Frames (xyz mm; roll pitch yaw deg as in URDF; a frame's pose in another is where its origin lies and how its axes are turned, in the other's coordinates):
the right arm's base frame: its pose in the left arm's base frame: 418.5 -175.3 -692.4 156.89 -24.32 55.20
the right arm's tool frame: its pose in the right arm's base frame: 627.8 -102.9 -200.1 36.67 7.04 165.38
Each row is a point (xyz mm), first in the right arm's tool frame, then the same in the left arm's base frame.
Working: the right arm's tool frame: its pose in the left arm's base frame: 569.0 344.7 -302.9 -115.97 11.72 -114.07

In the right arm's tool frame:
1: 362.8 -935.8 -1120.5
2: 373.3 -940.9 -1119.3
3: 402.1 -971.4 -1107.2
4: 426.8 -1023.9 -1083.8
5: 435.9 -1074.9 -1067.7
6: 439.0 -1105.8 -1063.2
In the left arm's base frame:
1: -231.9 17.0 927.5
2: -233.4 5.6 929.4
3: -224.6 -34.2 945.2
4: -197.3 -81.1 976.3
5: -170.6 -111.4 1012.5
6: -157.9 -126.1 1037.1

